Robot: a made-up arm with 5 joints. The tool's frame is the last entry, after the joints. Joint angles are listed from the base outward.
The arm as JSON. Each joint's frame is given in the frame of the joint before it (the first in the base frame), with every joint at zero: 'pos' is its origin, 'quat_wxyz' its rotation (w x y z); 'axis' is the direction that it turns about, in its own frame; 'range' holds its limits. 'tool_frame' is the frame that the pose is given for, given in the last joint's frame.
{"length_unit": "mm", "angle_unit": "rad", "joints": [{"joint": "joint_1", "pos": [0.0, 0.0, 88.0], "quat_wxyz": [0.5, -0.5, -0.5, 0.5], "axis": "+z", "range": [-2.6, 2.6]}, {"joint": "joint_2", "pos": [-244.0, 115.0, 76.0], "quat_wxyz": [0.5, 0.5, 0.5, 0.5], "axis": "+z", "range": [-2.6, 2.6]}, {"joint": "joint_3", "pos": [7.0, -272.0, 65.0], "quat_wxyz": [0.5, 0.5, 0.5, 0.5], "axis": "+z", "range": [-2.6, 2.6]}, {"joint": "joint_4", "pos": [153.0, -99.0, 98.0], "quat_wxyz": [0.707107, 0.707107, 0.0, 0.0], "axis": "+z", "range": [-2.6, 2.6]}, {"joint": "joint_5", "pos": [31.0, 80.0, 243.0], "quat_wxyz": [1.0, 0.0, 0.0, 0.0], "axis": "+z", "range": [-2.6, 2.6]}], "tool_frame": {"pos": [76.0, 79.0, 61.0], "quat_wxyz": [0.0, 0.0, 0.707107, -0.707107]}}
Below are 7 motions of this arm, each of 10 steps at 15 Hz.
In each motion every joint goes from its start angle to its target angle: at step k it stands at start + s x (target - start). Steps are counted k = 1, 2, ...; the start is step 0. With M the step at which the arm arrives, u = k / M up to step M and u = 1 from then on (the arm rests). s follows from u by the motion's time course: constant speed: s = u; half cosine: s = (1 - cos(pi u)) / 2; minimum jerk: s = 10 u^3 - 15 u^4 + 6 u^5.
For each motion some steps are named. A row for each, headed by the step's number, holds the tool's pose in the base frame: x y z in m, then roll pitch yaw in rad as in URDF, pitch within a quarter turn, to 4 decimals.
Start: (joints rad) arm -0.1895 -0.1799 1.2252 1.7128 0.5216
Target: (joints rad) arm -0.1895 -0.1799 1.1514 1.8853 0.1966
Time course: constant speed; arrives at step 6
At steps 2, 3, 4, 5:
2: -0.1394 -0.3056 -0.2405 2.6781 -1.0253 2.3141
3: -0.1372 -0.3099 -0.2412 2.6583 -1.0448 2.3489
4: -0.1349 -0.3140 -0.2419 2.6370 -1.0640 2.3852
5: -0.1327 -0.3180 -0.2425 2.6141 -1.0829 2.4232

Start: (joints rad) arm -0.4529 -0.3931 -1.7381 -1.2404 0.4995
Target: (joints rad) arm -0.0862 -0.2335 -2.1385 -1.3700 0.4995
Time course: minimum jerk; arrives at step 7
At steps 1, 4, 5, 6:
1: 0.6403 -0.4338 -0.0497 -0.4475 0.3032 1.4263
4: 0.6994 -0.3286 0.0362 -0.4602 0.6774 1.6410
5: 0.7134 -0.2831 0.0505 -0.4277 0.8063 1.7449
6: 0.7190 -0.2578 0.0543 -0.3972 0.8731 1.8126

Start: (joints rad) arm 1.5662 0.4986 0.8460 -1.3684 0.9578
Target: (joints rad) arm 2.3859 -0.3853 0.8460 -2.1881 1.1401
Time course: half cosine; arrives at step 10
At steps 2, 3, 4, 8, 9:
2: -0.3577 -0.1078 0.2883 -1.1474 -0.7941 -1.0349
3: -0.3511 -0.1024 0.2994 -1.1643 -0.8358 -0.9697
4: -0.3418 -0.0923 0.3151 -1.2076 -0.8768 -0.8705
8: -0.2977 -0.0076 0.3804 -1.5726 -0.8762 -0.3723
9: -0.2915 0.0085 0.3867 -1.6266 -0.8561 -0.3152

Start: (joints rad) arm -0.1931 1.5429 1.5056 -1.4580 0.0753
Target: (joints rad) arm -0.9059 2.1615 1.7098 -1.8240 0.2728
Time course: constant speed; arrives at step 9
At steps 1, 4, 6, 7, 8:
1: -0.0883 0.1164 0.1518 -1.8879 0.0134 -2.9696
4: -0.0493 0.1282 0.1653 -2.0872 -0.1601 -2.9184
6: -0.0300 0.1375 0.1745 -2.2225 -0.2534 -2.8329
7: -0.0226 0.1426 0.1799 -2.2916 -0.2896 -2.7766
8: -0.0167 0.1477 0.1861 -2.3610 -0.3174 -2.7126

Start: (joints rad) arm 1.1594 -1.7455 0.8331 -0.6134 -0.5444
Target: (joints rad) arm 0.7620 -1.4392 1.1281 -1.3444 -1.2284
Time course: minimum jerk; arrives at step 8
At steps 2, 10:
2: 0.0525 -0.3943 0.1125 -0.2722 -0.3196 0.1998
10: -0.1149 -0.3175 -0.0186 0.6962 0.9892 0.4827

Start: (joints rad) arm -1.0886 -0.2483 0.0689 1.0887 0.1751
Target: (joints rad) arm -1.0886 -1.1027 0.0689 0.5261 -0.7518
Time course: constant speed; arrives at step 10
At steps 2, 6, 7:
2: 0.1872 0.0056 -0.5643 1.4201 -0.4343 -1.3672
6: 0.1799 -0.0287 -0.5401 1.3328 -0.3704 -1.0984
7: 0.1750 -0.0386 -0.5334 1.3152 -0.3532 -1.0328

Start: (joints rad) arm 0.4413 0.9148 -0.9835 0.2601 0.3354
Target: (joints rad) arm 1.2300 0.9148 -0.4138 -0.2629 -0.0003
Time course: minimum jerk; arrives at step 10
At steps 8, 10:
8: -0.1525 -0.6262 0.5553 -1.4540 0.7797 -1.0240
10: -0.1603 -0.5848 0.5890 -1.5244 0.7117 -1.1154

